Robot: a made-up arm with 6 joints.
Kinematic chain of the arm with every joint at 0, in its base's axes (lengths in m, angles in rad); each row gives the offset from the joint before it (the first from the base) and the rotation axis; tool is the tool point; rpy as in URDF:
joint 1: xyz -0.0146 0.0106 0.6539 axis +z
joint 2: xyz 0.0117 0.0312 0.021 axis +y
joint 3: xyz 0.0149 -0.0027 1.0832 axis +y
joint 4: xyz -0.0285 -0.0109 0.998 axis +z
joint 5: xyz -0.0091 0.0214 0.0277 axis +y
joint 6: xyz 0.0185 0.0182 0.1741 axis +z
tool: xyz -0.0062 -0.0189 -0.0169 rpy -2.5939 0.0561 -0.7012
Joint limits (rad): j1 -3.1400..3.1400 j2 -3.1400..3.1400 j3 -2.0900..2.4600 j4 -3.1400..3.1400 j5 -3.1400..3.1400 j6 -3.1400..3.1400
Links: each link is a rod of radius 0.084 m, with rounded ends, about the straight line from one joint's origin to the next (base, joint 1, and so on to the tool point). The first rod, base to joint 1, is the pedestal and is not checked.
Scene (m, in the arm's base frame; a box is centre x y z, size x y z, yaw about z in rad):
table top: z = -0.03
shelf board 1: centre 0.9 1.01 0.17 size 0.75 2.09 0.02 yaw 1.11
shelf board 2: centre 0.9 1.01 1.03 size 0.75 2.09 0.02 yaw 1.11
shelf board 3: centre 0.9 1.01 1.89 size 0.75 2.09 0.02 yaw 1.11
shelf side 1: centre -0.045 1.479 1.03 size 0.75 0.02 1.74 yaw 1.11
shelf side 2: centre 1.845 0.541 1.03 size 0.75 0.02 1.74 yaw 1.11
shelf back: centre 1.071 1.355 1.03 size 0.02 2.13 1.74 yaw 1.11
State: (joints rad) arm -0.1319 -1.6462 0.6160 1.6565 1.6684 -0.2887
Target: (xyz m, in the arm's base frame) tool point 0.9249 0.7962 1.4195
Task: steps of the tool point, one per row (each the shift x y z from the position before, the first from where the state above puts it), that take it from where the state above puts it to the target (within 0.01 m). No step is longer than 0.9 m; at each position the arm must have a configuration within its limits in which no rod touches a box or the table.
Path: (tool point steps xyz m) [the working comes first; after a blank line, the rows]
Joints at the target: 0.5594 0.1967 1.7254 1.4920 1.5361 -0.2906
Straight joint move there: touches shelf board 3.

1: 0.4150 -0.1729 0.7412
2: 0.6858 -0.1001 0.4121
3: 0.7336 0.0118 0.0165
4: 0.5630 0.0970 -0.3204
5: 0.2570 0.1091 -0.4993
6: 0.1275 0.1891 0.0181
7: 0.0822 0.2331 -0.0181

